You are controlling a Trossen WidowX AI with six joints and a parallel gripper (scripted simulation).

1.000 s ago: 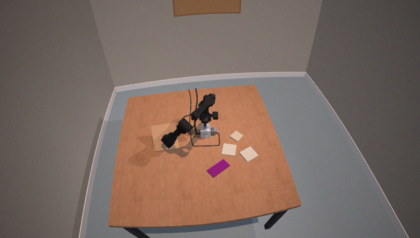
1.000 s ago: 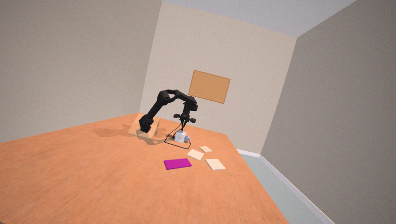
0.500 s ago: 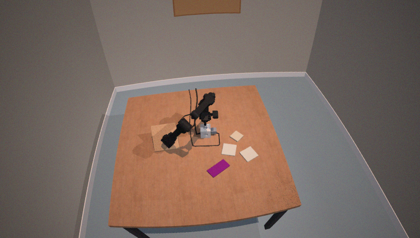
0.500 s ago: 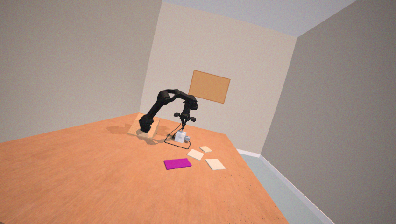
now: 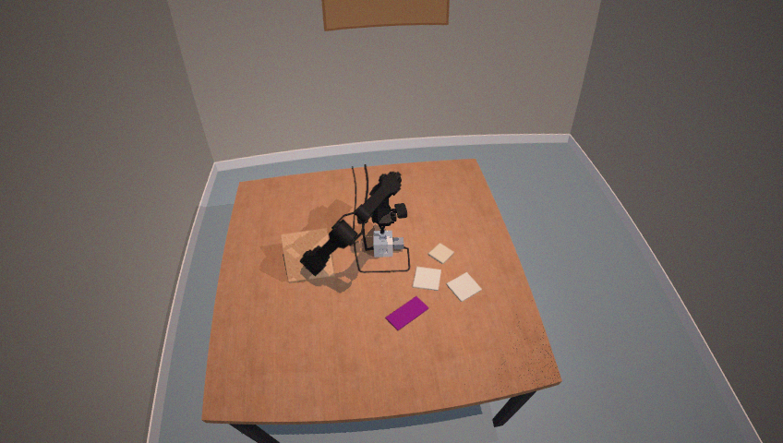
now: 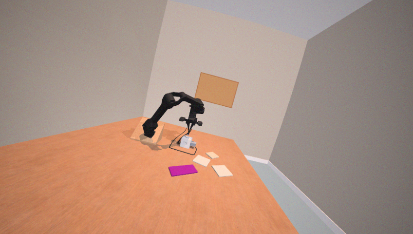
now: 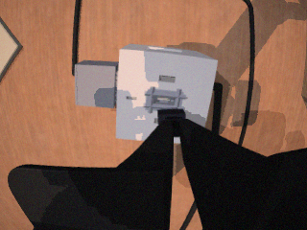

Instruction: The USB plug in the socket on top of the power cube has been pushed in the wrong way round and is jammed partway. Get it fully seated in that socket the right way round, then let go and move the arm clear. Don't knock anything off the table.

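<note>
The USB plug is 2 cm below my gripper tip. From my gripper tip the other things lie so: magenta card: 7 cm ahead, 31 cm to the right, 13 cm below; USB socket: 1 cm to the left, 7 cm below.
</note>
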